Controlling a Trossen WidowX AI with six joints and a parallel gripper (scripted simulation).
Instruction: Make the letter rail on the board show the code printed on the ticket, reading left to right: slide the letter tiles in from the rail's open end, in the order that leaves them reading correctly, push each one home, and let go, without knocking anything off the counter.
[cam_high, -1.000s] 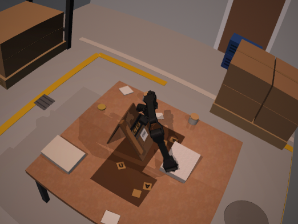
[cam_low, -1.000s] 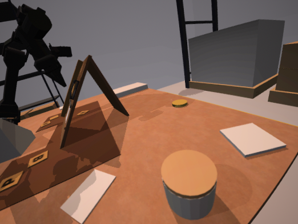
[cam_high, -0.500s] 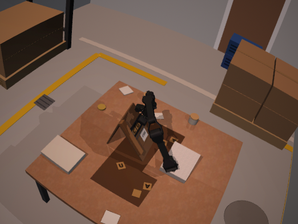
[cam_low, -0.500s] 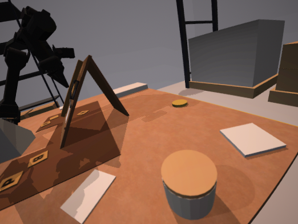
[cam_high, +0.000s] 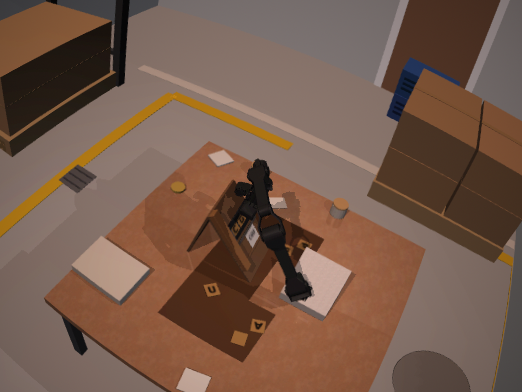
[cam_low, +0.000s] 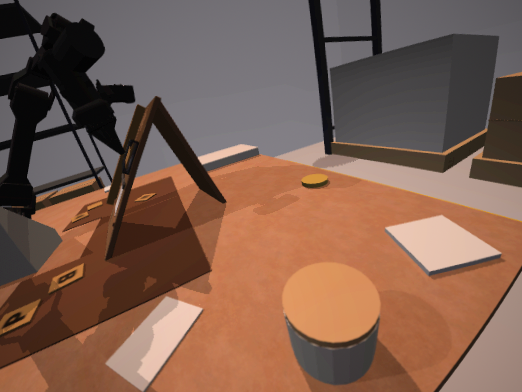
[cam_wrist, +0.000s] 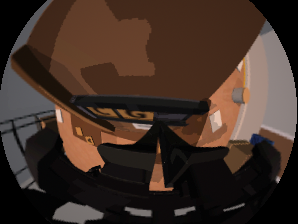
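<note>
The white ticket is 5 cm behind my gripper tip, 1 cm to the left of it and 9 cm below it. Also, from my gripper tip: dark mat 14 cm behind, 13 cm to the left, 19 cm below; yellow disc 42 cm ahead, 11 cm to the right, 18 cm below; white card 1 cm behind, 32 cm to the right, 19 cm below.
</note>
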